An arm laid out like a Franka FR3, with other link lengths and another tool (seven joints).
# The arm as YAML. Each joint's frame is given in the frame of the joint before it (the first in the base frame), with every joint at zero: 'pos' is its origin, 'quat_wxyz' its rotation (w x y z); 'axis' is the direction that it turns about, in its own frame. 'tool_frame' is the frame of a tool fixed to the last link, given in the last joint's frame.
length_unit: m
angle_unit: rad
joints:
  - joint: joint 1
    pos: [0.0, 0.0, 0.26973]
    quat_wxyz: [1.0, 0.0, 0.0, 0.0]
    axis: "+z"
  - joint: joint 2
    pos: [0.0, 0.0, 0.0]
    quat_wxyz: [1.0, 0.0, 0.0, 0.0]
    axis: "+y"
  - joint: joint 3
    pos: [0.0, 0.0, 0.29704]
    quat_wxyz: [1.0, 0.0, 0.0, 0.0]
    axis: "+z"
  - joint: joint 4
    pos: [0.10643, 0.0, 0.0]
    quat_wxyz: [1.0, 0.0, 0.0, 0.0]
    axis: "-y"
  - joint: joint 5
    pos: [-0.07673, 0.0, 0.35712]
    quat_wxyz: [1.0, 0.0, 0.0, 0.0]
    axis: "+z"
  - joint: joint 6
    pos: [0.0, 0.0, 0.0]
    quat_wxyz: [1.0, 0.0, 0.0, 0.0]
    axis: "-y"
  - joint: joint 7
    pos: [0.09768, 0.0, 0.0]
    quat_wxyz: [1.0, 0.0, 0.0, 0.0]
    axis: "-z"
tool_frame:
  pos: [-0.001, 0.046, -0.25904]
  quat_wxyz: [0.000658, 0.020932, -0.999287, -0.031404]
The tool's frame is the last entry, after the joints.
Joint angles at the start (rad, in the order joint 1, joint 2, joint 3, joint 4, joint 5, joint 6, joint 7): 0.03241, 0.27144, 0.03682, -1.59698, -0.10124, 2.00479, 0.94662
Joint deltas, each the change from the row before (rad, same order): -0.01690, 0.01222, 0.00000, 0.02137, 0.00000, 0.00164, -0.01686; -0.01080, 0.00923, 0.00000, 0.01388, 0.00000, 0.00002, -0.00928; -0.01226, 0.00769, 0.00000, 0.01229, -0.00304, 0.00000, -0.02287; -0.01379, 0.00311, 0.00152, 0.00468, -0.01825, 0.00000, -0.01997; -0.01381, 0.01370, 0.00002, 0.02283, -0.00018, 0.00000, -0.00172; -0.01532, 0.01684, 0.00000, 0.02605, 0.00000, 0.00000, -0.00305; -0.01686, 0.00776, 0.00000, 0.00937, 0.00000, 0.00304, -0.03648; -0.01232, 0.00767, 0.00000, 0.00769, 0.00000, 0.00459, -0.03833
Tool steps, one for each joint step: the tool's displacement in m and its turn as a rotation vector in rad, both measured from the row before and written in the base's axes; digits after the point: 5 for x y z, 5 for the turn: 0.00635, -0.01124, 0.00280, -0.00137, -0.00951, -0.00034; 0.00377, -0.00737, 0.00071, -0.00089, -0.00396, -0.00180; 0.00289, -0.00862, 0.00081, -0.00610, -0.00294, 0.01097; 0.00090, -0.01159, -0.00009, -0.02015, -0.00025, 0.01225; 0.00594, -0.01011, 0.00226, 0.00013, -0.00897, -0.01232; 0.00646, -0.01137, 0.00165, 0.00003, -0.00892, -0.01265; 0.00175, -0.01131, -0.00047, -0.00620, -0.00090, 0.01905; 0.00151, -0.00793, -0.00108, -0.00667, -0.00058, 0.02555
